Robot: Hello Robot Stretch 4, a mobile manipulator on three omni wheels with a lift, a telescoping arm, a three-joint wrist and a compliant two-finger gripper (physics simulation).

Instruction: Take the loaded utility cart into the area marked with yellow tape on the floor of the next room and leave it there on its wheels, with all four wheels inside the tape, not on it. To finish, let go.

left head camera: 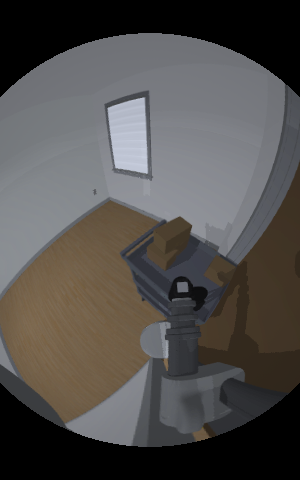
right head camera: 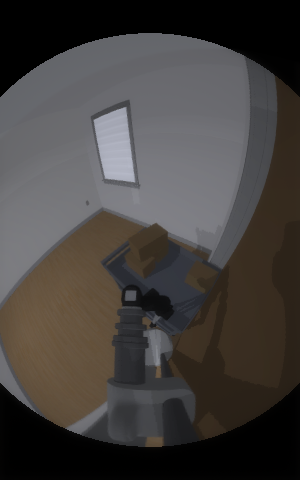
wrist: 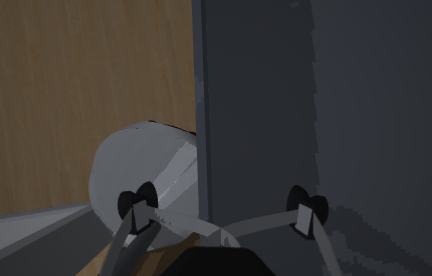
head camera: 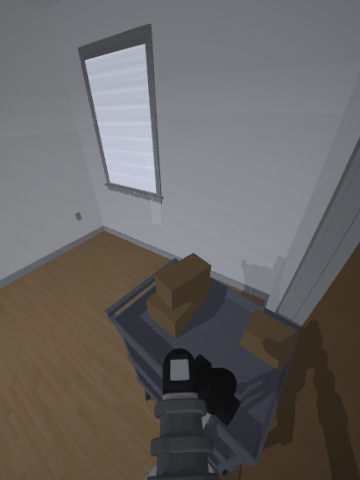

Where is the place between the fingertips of the gripper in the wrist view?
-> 222,200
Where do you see a brown door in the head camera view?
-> At 308,428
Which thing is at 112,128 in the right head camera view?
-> A window.
